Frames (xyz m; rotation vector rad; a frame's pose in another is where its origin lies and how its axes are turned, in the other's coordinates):
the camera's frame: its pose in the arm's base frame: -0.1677 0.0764 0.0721 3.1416 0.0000 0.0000
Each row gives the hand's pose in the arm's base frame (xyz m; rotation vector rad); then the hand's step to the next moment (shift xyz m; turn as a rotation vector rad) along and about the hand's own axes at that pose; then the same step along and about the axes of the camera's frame.
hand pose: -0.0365 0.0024 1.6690 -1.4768 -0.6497 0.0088
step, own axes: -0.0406 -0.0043 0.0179 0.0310 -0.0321 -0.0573
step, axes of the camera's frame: -0.0427 0.0000 0.0129 0.0369 0.0442 -0.0442
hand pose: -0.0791 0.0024 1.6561 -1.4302 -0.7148 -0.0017
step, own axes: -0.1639 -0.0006 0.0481 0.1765 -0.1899 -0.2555
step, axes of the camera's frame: -0.1519 0.0243 0.0742 0.1759 0.1899 -0.2559
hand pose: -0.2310 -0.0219 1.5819 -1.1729 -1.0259 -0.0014
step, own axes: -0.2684 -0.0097 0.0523 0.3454 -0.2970 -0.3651
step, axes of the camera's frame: -0.1927 0.0960 0.1689 0.2921 0.2371 -0.4464
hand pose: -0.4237 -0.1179 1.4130 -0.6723 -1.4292 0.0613
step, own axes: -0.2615 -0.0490 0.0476 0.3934 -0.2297 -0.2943
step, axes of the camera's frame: -0.1062 0.1331 0.2099 0.2587 0.1341 -0.4574
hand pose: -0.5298 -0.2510 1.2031 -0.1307 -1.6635 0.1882
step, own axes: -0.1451 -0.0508 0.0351 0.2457 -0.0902 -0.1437
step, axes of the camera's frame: -0.0189 0.0799 0.1346 0.1203 0.0334 -0.2712
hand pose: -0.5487 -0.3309 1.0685 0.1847 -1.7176 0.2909
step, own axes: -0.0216 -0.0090 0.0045 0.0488 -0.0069 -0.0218
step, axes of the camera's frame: 0.0019 0.0108 0.0211 0.0144 -0.0019 -0.0519
